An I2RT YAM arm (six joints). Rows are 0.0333 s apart.
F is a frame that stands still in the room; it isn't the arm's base.
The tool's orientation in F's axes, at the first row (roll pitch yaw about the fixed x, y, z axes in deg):
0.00, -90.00, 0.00
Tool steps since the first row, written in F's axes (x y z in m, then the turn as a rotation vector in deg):
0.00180, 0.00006, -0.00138, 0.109, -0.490, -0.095
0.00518, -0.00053, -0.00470, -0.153, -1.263, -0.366
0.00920, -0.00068, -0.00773, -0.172, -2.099, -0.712
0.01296, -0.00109, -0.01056, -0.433, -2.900, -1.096
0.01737, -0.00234, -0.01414, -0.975, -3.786, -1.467
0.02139, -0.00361, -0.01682, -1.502, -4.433, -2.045
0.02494, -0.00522, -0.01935, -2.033, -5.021, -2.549
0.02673, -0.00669, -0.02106, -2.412, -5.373, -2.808
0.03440, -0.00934, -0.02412, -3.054, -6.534, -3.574
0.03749, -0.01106, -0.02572, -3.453, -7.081, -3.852
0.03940, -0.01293, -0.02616, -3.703, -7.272, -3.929
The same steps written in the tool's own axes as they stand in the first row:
-0.00138, 0.00006, -0.00180, -0.095, -0.490, -0.109
-0.00470, -0.00053, -0.00518, -0.366, -1.263, 0.153
-0.00773, -0.00068, -0.00920, -0.712, -2.099, 0.172
-0.01056, -0.00109, -0.01296, -1.096, -2.900, 0.433
-0.01414, -0.00234, -0.01737, -1.467, -3.786, 0.975
-0.01682, -0.00361, -0.02139, -2.045, -4.433, 1.502
-0.01935, -0.00522, -0.02494, -2.549, -5.021, 2.033
-0.02106, -0.00669, -0.02673, -2.808, -5.373, 2.412
-0.02412, -0.00934, -0.03440, -3.574, -6.534, 3.054
-0.02572, -0.01106, -0.03749, -3.852, -7.081, 3.453
-0.02616, -0.01293, -0.03940, -3.929, -7.272, 3.703

